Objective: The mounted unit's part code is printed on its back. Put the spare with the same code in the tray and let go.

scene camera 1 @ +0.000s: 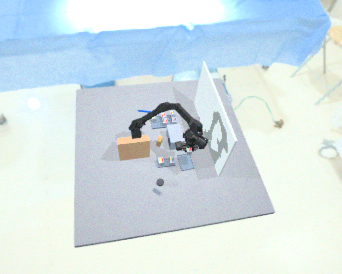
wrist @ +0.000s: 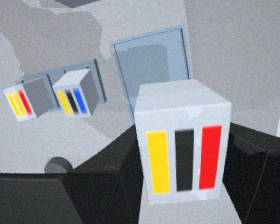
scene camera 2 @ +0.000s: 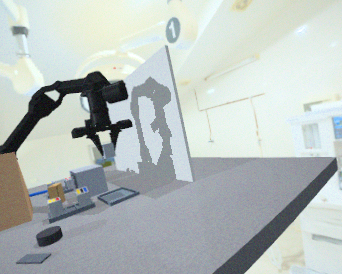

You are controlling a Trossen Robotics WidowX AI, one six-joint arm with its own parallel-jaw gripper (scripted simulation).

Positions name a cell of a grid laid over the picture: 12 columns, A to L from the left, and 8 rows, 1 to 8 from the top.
Scene:
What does the gripper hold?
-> A white spare block.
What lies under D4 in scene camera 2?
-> The gripper.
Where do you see a white panel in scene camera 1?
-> H4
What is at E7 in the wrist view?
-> The gripper.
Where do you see a grey-blue tray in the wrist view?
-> G2

